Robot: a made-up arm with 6 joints. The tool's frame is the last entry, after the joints. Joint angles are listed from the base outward.
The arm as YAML. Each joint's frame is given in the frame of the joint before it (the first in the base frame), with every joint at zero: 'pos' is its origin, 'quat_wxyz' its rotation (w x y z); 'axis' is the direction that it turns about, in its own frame. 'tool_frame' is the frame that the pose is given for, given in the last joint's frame.
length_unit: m
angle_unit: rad
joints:
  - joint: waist
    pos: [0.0, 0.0, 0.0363]
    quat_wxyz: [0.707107, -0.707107, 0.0, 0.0]
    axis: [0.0, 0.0, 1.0]
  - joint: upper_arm
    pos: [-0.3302, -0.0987, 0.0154]
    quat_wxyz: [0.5, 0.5, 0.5, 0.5]
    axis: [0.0, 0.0, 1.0]
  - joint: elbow
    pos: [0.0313, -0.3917, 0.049]
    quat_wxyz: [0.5, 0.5, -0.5, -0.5]
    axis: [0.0, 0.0, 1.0]
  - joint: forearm
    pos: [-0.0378, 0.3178, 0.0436]
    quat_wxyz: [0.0, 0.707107, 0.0, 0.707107]
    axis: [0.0, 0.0, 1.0]
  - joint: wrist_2
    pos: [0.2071, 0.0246, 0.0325]
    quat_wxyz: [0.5, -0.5, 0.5, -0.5]
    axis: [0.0, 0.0, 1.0]
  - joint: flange
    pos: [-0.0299, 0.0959, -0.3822]
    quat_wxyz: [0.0, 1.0, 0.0, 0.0]
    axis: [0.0, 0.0, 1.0]
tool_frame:
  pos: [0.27, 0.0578, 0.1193]
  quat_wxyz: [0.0, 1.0, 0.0, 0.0]
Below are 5 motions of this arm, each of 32 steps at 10 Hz.
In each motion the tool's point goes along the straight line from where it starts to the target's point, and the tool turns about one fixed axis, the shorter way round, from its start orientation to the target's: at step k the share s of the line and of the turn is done. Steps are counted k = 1, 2, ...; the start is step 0. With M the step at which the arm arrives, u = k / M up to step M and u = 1 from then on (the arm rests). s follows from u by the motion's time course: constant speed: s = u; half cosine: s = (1 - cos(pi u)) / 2; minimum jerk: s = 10 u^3 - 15 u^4 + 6 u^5.
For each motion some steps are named. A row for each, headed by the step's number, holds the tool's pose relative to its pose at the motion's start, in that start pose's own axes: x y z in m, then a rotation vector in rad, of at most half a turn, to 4 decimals.
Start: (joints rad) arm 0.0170 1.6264 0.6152 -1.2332 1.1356 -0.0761
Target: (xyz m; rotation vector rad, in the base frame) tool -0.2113 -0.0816 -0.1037 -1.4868 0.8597 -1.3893
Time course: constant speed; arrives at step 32
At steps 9, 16, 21, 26, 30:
9: -0.0609 0.0292 0.0470 0.0674 -0.2186 0.3878
16: -0.1082 0.0520 0.0836 0.1198 -0.3887 0.6894
21: -0.1420 0.0682 0.1097 0.1573 -0.5101 0.9048
26: -0.1758 0.0844 0.1359 0.1947 -0.6316 1.1202
30: -0.2029 0.0974 0.1568 0.2246 -0.7287 1.2926

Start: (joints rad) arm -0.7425 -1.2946 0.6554 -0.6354 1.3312 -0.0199
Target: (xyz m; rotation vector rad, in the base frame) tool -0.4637 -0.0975 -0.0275 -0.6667 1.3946 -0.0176
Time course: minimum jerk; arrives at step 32
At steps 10, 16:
10: -0.0117 0.0287 0.0124 0.1042 0.0713 -0.0625
16: -0.0325 0.0797 0.0344 0.2895 0.1979 -0.1735

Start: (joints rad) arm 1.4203 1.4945 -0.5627 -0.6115 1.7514 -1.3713
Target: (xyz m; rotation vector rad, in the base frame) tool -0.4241 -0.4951 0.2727 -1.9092 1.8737 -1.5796
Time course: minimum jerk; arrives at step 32
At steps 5, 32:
5: 0.0028 0.0042 0.0155 0.0266 -0.0030 0.0213
32: 0.0943 0.1405 0.5200 0.8942 -0.1004 0.7169

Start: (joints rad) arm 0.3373 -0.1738 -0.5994 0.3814 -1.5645 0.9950
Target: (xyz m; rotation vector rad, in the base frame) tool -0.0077 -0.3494 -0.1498 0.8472 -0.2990 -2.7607
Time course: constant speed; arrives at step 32
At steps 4, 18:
4: -0.0196 -0.0350 0.0004 -0.0164 0.0788 0.0068
18: -0.0880 -0.1575 0.0019 -0.0737 0.3546 0.0307

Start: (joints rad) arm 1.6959 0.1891 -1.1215 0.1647 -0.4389 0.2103
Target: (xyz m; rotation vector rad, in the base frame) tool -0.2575 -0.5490 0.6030 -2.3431 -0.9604 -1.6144
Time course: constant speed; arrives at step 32
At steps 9, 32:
9: -0.0574 -0.1230 0.0026 0.0875 -0.1903 -0.4752
32: -0.2040 -0.4374 0.0093 0.3111 -0.6766 -1.6896

